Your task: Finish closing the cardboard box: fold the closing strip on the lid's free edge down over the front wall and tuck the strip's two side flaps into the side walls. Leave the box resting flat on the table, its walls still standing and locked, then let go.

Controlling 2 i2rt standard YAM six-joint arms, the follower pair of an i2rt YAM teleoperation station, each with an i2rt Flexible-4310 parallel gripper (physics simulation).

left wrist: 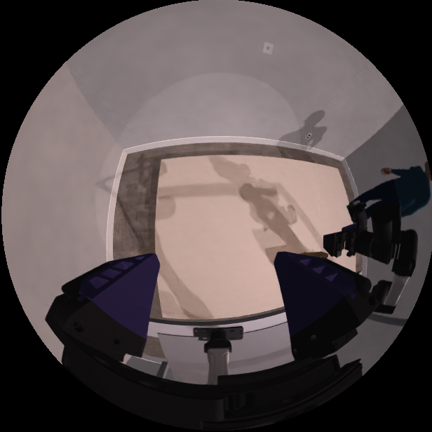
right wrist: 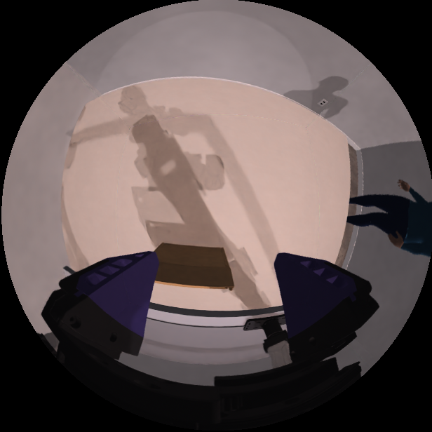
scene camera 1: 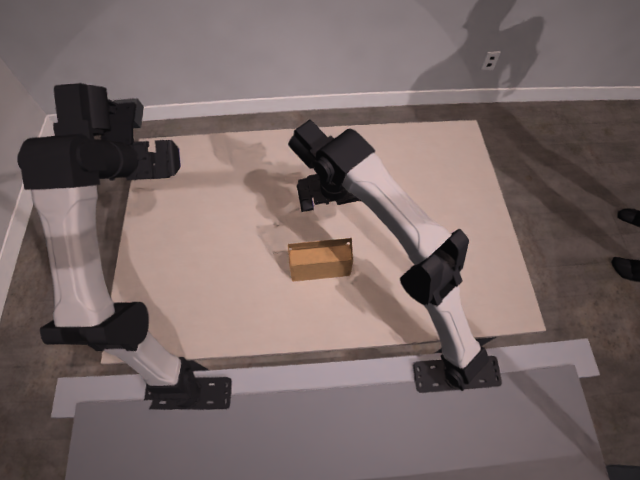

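The cardboard box (scene camera 1: 321, 269) (right wrist: 190, 254) sits on the table near its middle, its walls standing. In scene camera 1 its lid (scene camera 1: 320, 253) lies across the top, and the darker closing strip (scene camera 1: 320, 243) stands up along the far edge. The strip's side flaps are too small to make out clearly. A brown sliver of the box (left wrist: 316, 254) shows in the left wrist view. My right gripper (scene camera 1: 305, 198) (right wrist: 216, 260) is open and empty, above and beyond the box's far side. My left gripper (scene camera 1: 168, 159) (left wrist: 216, 260) is open and empty, high above the table's far left.
The pale table top (scene camera 1: 217, 289) lies under the box. My right arm (scene camera 1: 398, 206) reaches over the table's right half, and its forearm passes above and right of the box. My left arm (scene camera 1: 69, 248) stands along the left edge. A person (left wrist: 400, 192) (right wrist: 395, 215) stands at the right.
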